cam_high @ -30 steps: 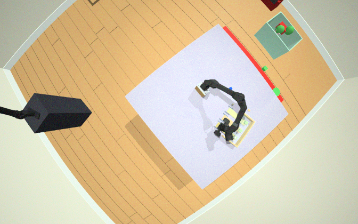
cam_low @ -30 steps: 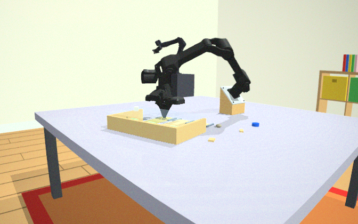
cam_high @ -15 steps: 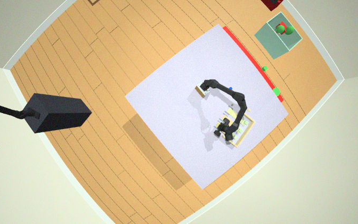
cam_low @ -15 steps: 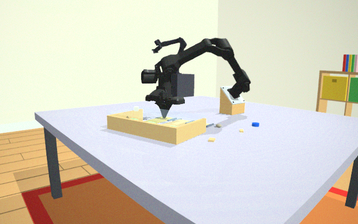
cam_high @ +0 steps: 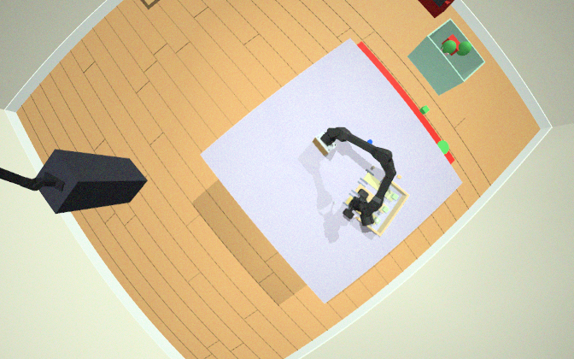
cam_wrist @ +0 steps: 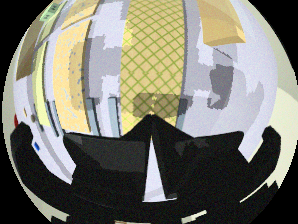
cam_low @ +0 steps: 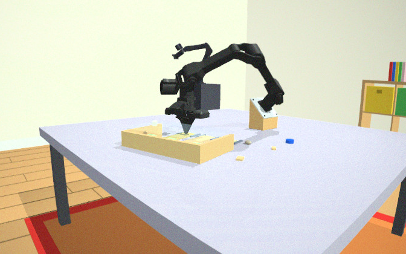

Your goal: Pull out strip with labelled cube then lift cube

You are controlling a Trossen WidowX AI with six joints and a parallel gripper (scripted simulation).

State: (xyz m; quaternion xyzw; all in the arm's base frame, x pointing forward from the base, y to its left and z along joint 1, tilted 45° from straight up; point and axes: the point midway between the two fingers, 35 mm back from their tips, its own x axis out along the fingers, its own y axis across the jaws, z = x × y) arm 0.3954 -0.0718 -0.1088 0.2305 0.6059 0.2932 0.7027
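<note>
The tan strip lies 10 cm ahead of my gripper tip and 1 cm to the left of it. The rest, counted from my gripper tip: blue disc (36 cm to the left, 18 cm behind).
</note>
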